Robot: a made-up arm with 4 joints. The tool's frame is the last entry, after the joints. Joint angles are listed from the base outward.
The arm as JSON. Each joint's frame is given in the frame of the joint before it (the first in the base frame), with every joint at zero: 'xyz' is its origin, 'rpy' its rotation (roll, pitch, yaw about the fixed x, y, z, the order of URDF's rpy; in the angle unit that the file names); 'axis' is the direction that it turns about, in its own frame. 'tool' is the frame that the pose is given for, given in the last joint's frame.
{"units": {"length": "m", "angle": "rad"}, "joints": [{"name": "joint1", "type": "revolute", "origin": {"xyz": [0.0, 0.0, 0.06], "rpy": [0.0, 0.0, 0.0]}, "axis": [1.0, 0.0, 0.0]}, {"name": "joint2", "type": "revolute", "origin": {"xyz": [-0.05, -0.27, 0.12], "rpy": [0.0, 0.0, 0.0]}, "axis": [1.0, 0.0, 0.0]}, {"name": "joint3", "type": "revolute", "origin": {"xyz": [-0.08, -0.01, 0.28], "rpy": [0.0, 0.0, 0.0]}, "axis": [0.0, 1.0, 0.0]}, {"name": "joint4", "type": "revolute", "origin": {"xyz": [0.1, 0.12, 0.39], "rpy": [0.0, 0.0, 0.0]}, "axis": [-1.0, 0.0, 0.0]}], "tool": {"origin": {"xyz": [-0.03, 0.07, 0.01], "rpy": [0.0, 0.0, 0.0]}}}
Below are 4 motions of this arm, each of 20 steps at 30 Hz.
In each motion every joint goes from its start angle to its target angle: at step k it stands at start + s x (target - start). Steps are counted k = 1, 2, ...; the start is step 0. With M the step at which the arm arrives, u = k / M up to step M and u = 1 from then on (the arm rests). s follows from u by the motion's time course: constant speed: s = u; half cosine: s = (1 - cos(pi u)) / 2; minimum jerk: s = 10 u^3 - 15 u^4 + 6 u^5.
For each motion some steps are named. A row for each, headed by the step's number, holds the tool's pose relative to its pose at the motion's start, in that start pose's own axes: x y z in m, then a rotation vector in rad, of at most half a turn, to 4 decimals.
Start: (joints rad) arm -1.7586 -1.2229 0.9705 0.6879
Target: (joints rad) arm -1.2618 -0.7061 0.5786 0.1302
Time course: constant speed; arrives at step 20
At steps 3, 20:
3: -0.0265 -0.0464 -0.0222 0.1731 -0.1209 0.0629
20: -0.0006 -0.2884 -0.3286 1.2547 -0.6415 0.5370

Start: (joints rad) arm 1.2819 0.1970 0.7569 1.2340
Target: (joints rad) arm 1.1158 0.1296 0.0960 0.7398
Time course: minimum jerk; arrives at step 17
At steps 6, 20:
6: -0.0534 0.0034 0.0441 0.0746 -0.0287 -0.1597
20: -0.2171 0.0849 0.1787 0.2594 -0.2808 -0.6036

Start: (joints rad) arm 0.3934 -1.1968 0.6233 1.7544
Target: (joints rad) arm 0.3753 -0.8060 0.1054 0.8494
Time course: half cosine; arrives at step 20
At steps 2, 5, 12, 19, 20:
2: -0.0047 -0.0011 -0.0034 0.0296 -0.0030 -0.0134
5: -0.0280 -0.0059 -0.0210 0.1780 -0.0211 -0.0789
12: -0.1258 -0.0120 -0.1102 0.8063 -0.1484 -0.3314
19: -0.1907 0.0019 -0.1834 1.2270 -0.2794 -0.4839
20: -0.1919 0.0023 -0.1848 1.2345 -0.2821 -0.4866

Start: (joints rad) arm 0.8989 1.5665 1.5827 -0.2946
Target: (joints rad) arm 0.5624 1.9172 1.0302 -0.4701
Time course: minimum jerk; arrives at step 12
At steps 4, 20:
4: -0.0408 0.0184 0.0025 0.0369 -0.1094 0.0385
20: -0.1843 0.0625 -0.0357 0.1748 -0.5081 0.2193

